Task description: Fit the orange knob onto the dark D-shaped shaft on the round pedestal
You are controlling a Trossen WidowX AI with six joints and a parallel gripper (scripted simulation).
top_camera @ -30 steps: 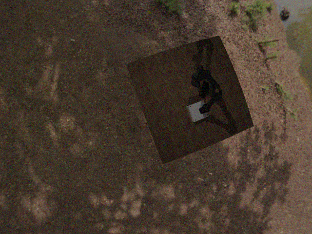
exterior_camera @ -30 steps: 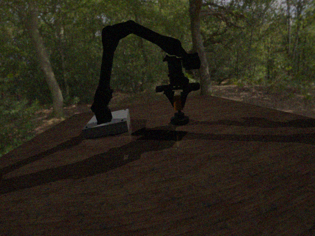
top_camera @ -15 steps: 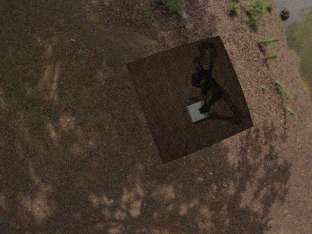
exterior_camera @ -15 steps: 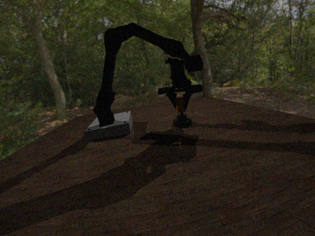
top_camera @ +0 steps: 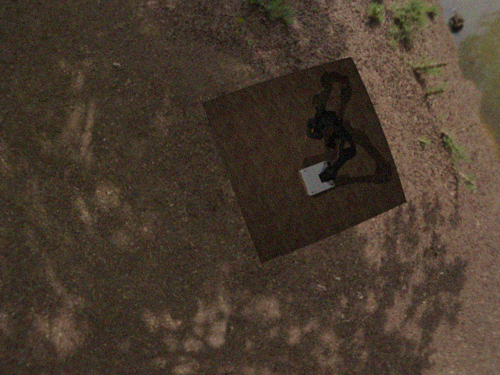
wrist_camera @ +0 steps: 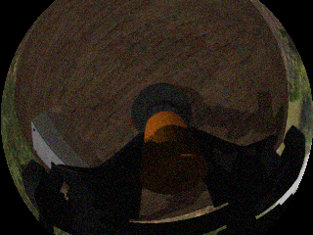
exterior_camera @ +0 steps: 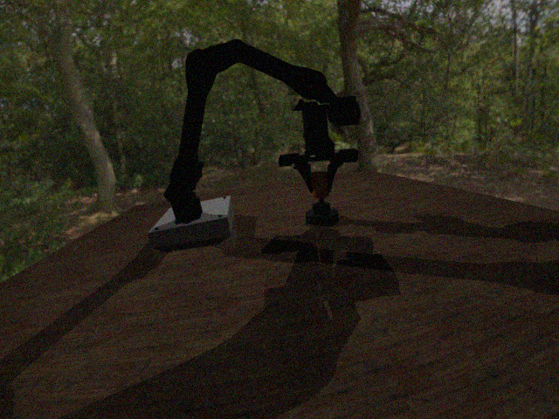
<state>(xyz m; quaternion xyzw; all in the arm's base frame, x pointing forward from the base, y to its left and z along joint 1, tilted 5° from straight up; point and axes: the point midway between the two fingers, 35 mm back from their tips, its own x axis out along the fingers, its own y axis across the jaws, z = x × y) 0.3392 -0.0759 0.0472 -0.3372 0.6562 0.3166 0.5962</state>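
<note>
Now: the orange knob 2 cm above my gripper tip. From my gripper tip the other things lie so: dark round pedestal (4 cm below).
</note>
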